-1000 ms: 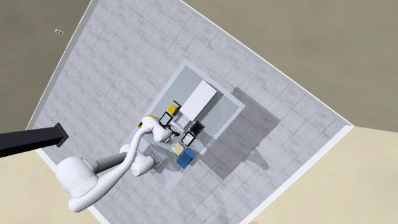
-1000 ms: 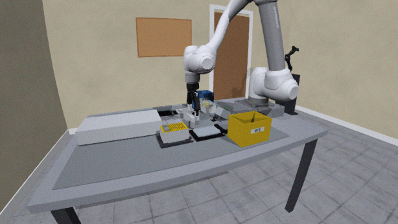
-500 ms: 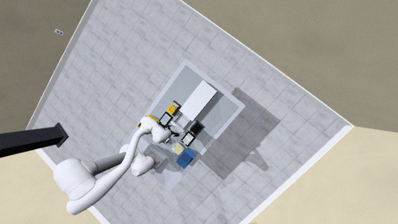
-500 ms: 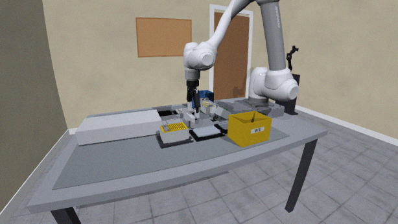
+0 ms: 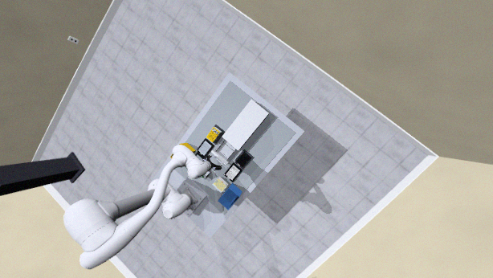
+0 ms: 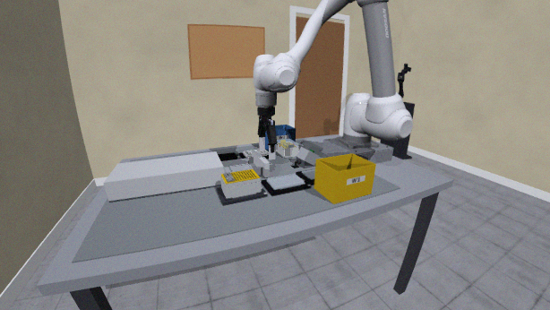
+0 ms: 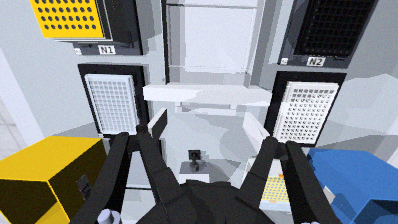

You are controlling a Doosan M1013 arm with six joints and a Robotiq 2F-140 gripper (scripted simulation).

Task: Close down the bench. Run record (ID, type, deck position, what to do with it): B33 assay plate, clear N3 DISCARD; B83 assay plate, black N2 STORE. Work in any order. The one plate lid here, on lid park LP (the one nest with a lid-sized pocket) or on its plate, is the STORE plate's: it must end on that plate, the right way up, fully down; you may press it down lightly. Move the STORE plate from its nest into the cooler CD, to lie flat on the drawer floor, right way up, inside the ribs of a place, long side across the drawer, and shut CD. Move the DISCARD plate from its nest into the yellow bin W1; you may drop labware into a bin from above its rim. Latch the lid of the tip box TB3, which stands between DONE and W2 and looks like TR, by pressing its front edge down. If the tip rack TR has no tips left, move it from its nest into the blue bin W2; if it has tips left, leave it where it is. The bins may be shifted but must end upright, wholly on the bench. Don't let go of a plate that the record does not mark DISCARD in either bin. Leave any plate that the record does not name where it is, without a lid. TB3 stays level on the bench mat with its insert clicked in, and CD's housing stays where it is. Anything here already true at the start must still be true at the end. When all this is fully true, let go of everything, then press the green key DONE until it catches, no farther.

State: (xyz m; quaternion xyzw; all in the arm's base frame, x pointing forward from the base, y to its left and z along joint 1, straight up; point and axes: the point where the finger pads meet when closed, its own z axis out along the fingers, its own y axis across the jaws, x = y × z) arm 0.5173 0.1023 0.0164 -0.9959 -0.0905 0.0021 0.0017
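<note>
Right now the see-through plate lid is 21 cm behind my hand, 13 cm to the left of it and 7 cm below it. Round my hand: drawer (15 cm ahead, 6 cm below, 3 cm to the left); then N3 label (16 cm to the left, 12 cm behind, 8 cm below); then black nest (18 cm to the left, 8 cm below, 4 cm behind).
</note>
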